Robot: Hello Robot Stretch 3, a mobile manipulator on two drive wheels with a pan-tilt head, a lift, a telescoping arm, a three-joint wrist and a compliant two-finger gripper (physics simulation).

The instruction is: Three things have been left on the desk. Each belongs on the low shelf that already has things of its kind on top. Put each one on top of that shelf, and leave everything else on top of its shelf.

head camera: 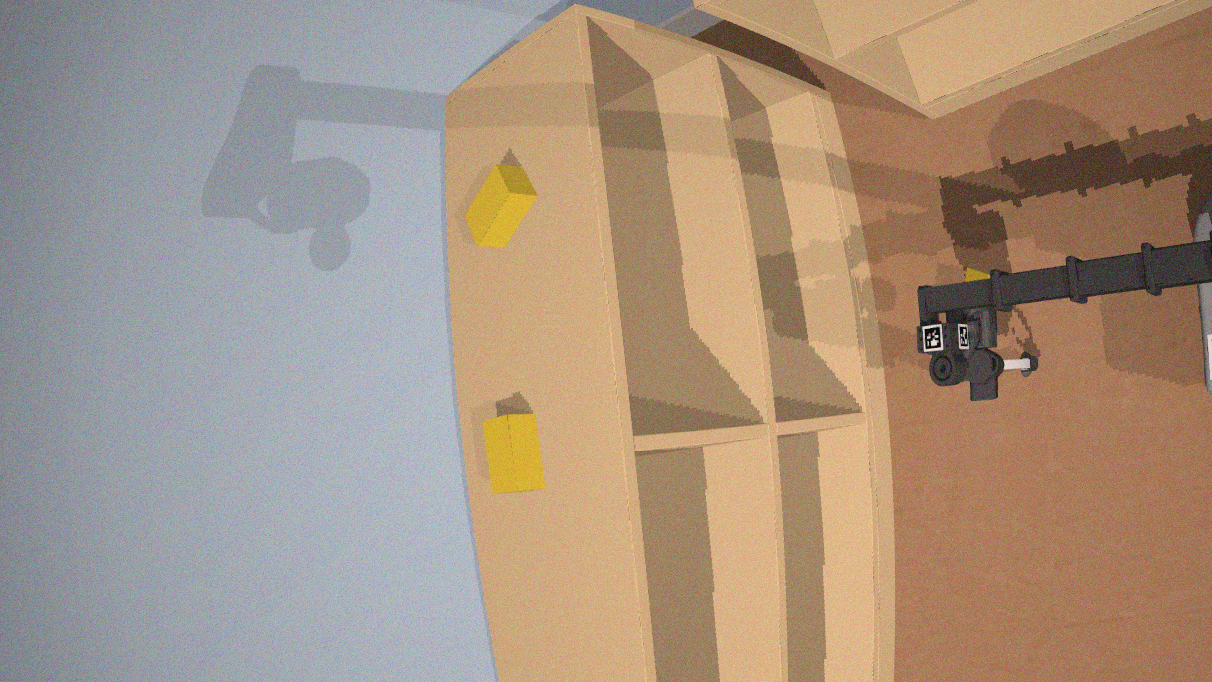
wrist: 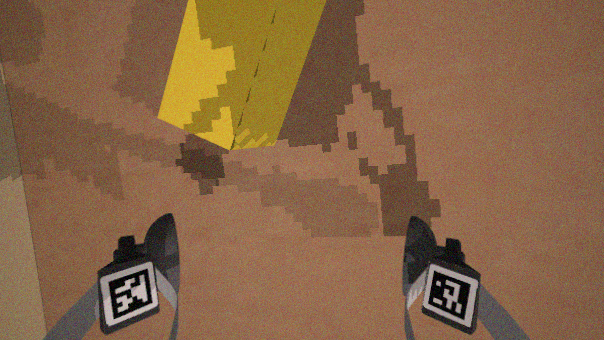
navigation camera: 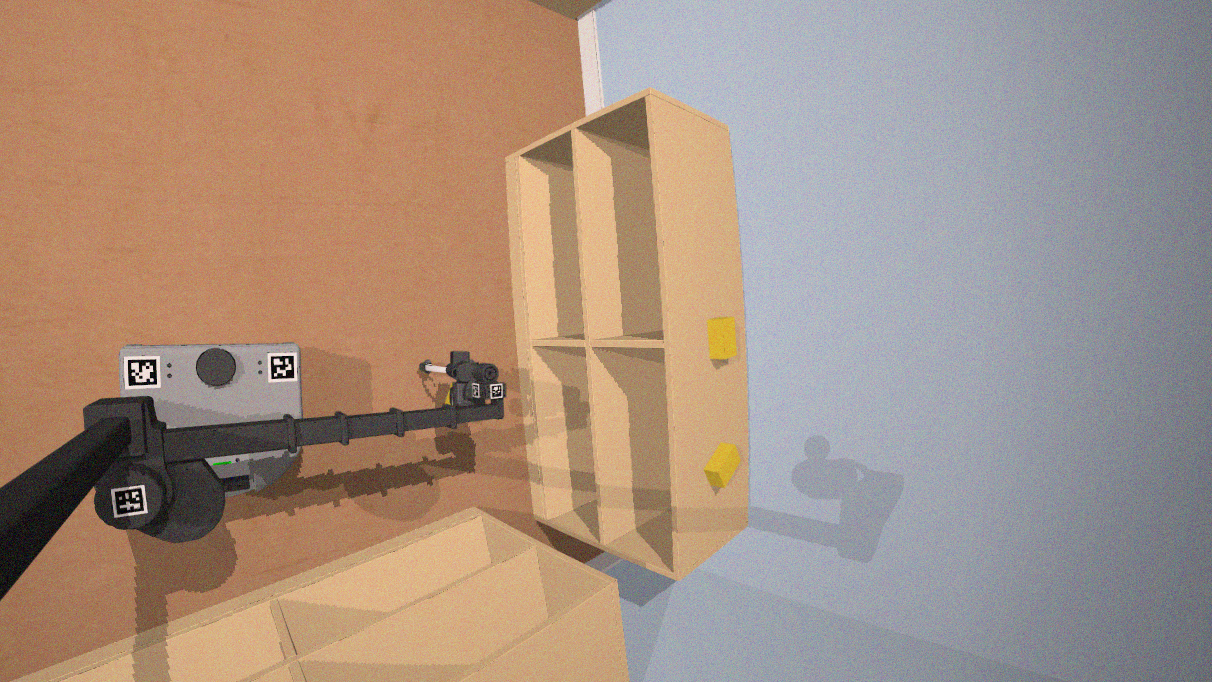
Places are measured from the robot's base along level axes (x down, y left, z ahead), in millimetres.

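Pixels of known places: robot's base, origin of its link: (navigation camera: 216, 365).
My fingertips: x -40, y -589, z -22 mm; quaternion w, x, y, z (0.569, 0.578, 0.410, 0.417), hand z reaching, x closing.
For each thing: its middle in the pictures, then the offset to it from my fingertips. Level surfaces: height alone.
- yellow block, middle of its body: (head camera: 978, 302) (navigation camera: 457, 402) dy -29, dx +8, dz -107 mm
- low shelf, height of its surface: dx -571 mm
- slanted block, middle of its body: (head camera: 499, 205) (navigation camera: 722, 464) dy -465, dx -593, dz -261 mm
- straighter block, middle of its body: (head camera: 513, 454) (navigation camera: 722, 337) dy -453, dx -593, dz +75 mm
A yellow block (head camera: 977, 273) (navigation camera: 448, 396) (wrist: 240, 65) lies on the floor, partly hidden by the arm in the head and navigation views. My gripper (wrist: 292, 241) is open and empty above the floor; in the wrist view the block lies ahead of its fingertips, left of centre, its far end cut off. A low shelf (head camera: 559, 339) (navigation camera: 699, 237) has two yellow blocks on top: a slanted block (head camera: 500, 206) (navigation camera: 722, 464) and a straighter block (head camera: 513, 453) (navigation camera: 722, 338). The desk is not recognisable in these views.
A second wooden shelf unit (head camera: 1059, 60) (navigation camera: 584, 653) stands near the first one's end, at an angle. The extended arm (head camera: 1101, 275) (navigation camera: 364, 426) reaches from the robot base (navigation camera: 190, 394) towards the first shelf. A blue wall (head camera: 211, 424) (navigation camera: 974, 254) stands behind that shelf.
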